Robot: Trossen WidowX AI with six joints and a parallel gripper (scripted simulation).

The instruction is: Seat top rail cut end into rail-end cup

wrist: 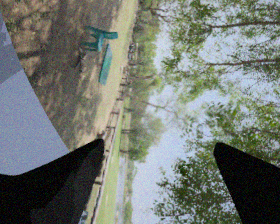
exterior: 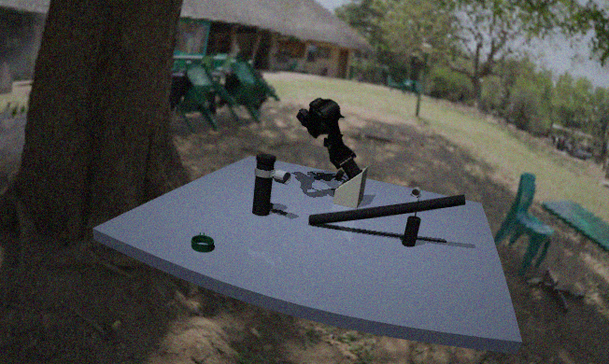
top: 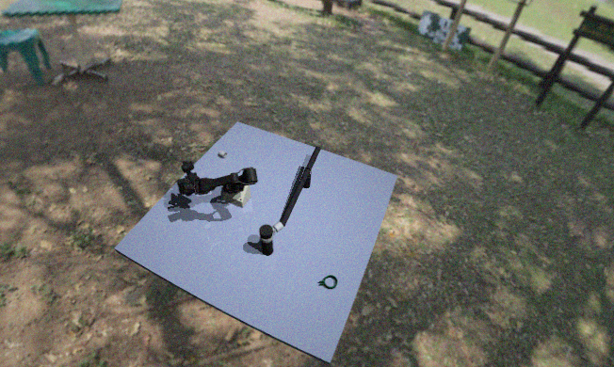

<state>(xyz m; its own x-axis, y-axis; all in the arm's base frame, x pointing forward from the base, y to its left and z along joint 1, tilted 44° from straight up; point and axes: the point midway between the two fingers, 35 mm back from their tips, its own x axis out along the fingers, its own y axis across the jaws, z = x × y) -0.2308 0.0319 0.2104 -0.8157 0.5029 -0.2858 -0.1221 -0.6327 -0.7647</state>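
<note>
Right now my gripper tip is 59 cm short of the light brace band, 16 cm to the left of it and 12 cm above it. Round my gripper tip: short line post 62 cm ahead, 34 cm to the left, 16 cm below; then green ring 94 cm ahead, 26 cm to the right, 26 cm below.
</note>
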